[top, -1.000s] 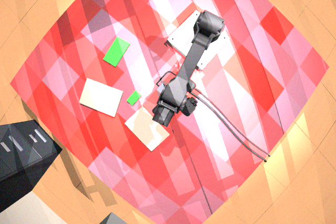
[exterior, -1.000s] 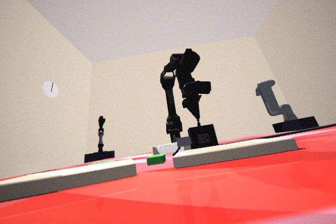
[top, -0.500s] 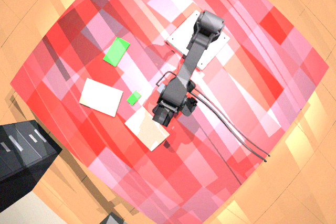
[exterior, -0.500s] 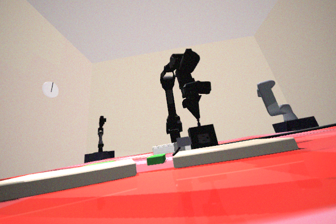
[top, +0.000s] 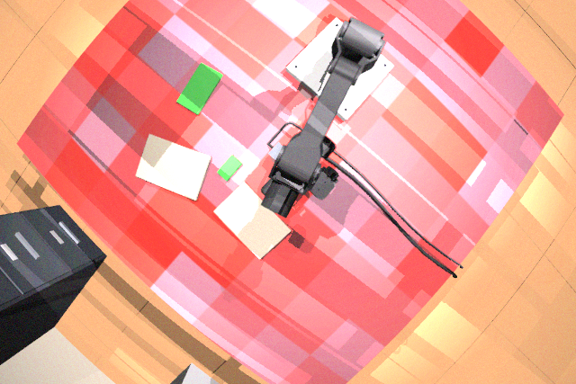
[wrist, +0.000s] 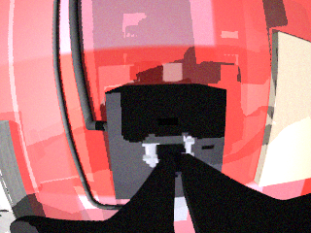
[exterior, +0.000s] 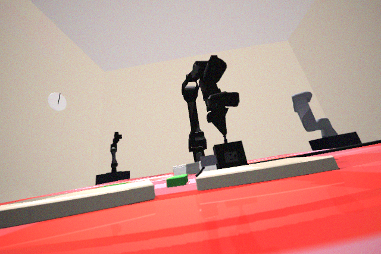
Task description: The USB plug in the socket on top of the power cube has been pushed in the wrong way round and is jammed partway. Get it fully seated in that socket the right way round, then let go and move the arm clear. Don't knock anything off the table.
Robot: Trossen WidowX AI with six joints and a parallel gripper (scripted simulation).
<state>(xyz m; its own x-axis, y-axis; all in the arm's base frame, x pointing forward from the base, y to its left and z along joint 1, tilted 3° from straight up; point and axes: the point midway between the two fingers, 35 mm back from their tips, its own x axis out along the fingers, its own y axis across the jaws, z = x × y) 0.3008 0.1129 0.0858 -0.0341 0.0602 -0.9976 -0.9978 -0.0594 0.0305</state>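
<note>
The USB plug is 20 mm below my gripper tip. The rest, counted from my gripper tip: green block 130 mm to the right, 120 mm ahead, 100 mm below; then green card 350 mm to the right, 100 mm below, 40 mm ahead.
</note>
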